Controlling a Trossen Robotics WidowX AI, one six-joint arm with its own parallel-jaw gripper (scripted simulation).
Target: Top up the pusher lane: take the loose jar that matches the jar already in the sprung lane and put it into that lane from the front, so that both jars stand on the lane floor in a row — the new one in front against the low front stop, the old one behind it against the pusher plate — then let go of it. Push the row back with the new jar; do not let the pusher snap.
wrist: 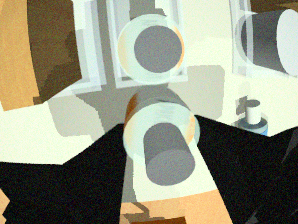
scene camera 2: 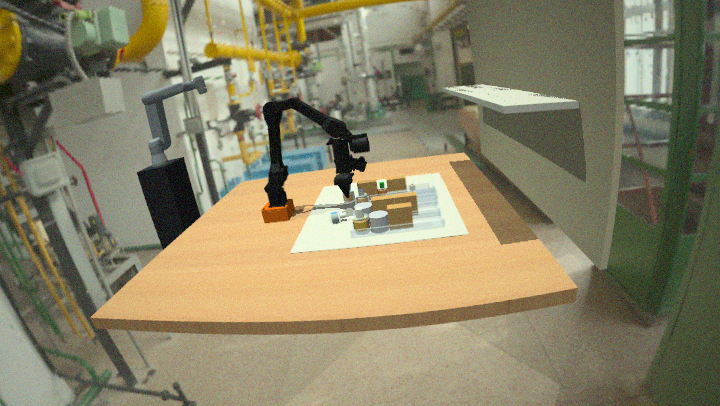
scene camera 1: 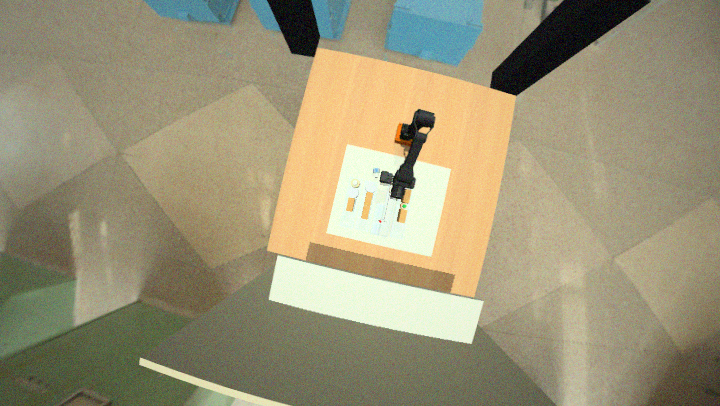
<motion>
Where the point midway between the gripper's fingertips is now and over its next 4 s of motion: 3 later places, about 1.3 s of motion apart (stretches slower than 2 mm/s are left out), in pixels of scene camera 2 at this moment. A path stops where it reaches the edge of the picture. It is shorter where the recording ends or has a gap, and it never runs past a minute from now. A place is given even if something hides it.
The gripper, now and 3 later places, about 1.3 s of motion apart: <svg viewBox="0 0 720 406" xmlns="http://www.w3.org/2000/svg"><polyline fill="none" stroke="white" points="348,195 351,195 356,195 360,193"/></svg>
</motion>
